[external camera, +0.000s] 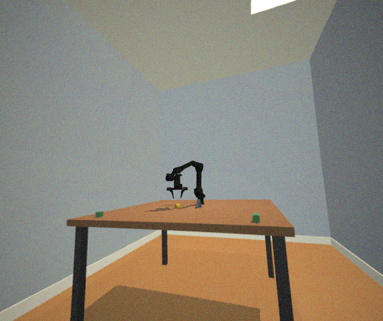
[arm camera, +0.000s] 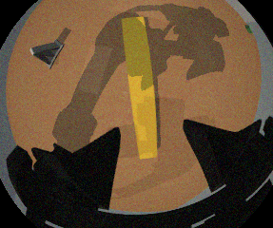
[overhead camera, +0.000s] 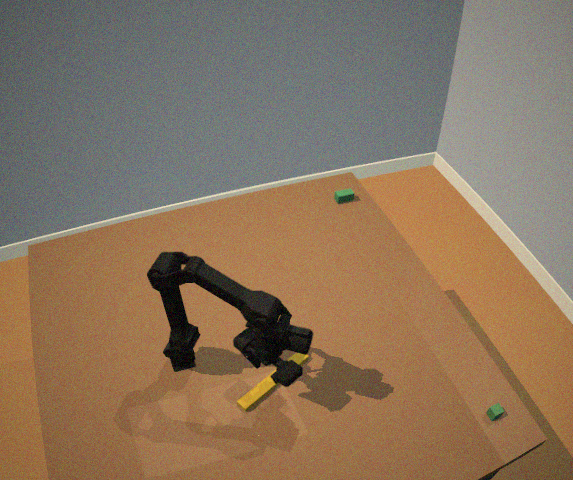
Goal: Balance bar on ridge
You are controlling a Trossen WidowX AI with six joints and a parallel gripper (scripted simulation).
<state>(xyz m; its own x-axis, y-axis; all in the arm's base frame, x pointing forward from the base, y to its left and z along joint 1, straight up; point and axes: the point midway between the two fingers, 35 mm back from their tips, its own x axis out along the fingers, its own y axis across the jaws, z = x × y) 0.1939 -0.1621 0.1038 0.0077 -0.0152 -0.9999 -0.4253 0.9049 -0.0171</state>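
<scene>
My gripper tip is now 2 cm short of the yellow bar, 2 cm to the right of it and 6 cm above it.
</scene>
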